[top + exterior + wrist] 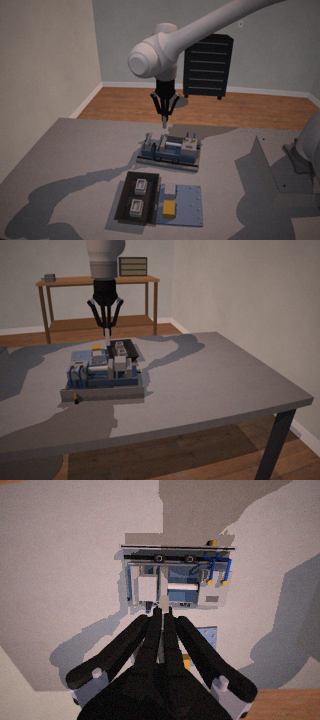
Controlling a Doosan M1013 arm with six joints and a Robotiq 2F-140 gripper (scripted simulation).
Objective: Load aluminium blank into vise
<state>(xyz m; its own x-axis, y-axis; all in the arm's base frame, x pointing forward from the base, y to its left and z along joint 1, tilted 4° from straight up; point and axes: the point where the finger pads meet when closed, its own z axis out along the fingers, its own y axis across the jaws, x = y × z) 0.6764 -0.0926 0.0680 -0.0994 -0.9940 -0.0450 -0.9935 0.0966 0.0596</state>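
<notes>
My hand is 17 cm above the blue vise and 3 cm past it. Also, from my hand: brass blank (33 cm to the left, 18 cm below, 5 cm behind); then aluminium blank (24 cm to the left, 18 cm below, 5 cm behind); then infeed plate (28 cm to the left, 21 cm below, 10 cm behind).
</notes>
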